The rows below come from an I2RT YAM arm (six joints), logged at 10 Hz.
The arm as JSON. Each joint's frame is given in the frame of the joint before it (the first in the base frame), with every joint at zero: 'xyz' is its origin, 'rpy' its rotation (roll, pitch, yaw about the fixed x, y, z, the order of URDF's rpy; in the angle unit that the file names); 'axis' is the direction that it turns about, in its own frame. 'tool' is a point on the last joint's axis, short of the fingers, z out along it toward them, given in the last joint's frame.
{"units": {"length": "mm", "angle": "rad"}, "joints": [
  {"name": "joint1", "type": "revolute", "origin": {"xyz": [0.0, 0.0, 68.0], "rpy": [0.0, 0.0, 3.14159]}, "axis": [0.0, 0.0, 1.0]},
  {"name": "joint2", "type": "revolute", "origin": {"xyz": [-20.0, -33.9, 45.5], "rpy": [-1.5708, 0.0, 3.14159]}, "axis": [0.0, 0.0, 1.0]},
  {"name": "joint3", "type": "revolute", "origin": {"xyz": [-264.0, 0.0, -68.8], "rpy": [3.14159, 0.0, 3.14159]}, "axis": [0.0, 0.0, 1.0]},
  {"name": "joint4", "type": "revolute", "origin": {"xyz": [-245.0, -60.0, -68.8], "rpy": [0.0, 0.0, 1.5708]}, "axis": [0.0, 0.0, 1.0]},
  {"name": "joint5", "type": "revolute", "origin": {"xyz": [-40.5, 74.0, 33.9], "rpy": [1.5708, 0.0, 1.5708]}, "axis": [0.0, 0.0, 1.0]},
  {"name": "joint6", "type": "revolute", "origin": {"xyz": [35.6, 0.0, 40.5], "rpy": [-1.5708, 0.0, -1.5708]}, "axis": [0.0, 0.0, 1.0]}
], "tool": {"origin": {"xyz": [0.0, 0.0, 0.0], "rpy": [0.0, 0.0, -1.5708]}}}
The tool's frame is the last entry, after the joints.
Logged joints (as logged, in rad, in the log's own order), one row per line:
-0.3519 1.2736 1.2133 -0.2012 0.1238 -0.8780
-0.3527 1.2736 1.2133 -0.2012 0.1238 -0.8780
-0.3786 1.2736 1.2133 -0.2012 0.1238 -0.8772
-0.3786 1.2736 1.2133 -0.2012 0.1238 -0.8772
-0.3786 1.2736 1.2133 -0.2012 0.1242 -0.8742
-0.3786 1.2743 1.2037 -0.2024 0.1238 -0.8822
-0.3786 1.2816 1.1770 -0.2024 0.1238 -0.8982
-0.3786 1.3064 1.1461 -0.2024 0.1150 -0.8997
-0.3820 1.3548 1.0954 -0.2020 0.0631 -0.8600
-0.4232 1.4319 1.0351 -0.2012 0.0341 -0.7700
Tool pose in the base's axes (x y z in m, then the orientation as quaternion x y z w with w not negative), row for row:
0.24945 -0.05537 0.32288 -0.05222 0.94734 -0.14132 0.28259
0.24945 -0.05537 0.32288 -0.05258 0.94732 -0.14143 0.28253
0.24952 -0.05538 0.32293 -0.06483 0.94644 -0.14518 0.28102
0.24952 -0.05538 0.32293 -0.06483 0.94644 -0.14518 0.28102
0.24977 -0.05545 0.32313 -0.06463 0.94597 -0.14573 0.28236
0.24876 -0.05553 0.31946 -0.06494 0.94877 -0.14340 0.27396
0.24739 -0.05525 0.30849 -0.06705 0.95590 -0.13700 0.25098
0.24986 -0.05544 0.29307 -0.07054 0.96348 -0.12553 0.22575
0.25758 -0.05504 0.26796 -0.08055 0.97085 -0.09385 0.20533
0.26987 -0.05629 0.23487 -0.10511 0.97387 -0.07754 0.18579
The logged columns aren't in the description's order. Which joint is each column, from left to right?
Columns, left to right: joint6, joint2, joint3, joint1, joint5, joint4.
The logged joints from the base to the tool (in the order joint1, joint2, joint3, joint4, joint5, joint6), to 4 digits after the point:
-0.2012 1.2736 1.2133 -0.8780 0.1238 -0.3519
-0.2012 1.2736 1.2133 -0.8780 0.1238 -0.3527
-0.2012 1.2736 1.2133 -0.8772 0.1238 -0.3786
-0.2012 1.2736 1.2133 -0.8772 0.1238 -0.3786
-0.2012 1.2736 1.2133 -0.8742 0.1242 -0.3786
-0.2024 1.2743 1.2037 -0.8822 0.1238 -0.3786
-0.2024 1.2816 1.1770 -0.8982 0.1238 -0.3786
-0.2024 1.3064 1.1461 -0.8997 0.1150 -0.3786
-0.2020 1.3548 1.0954 -0.8600 0.0631 -0.3820
-0.2012 1.4319 1.0351 -0.7700 0.0341 -0.4232

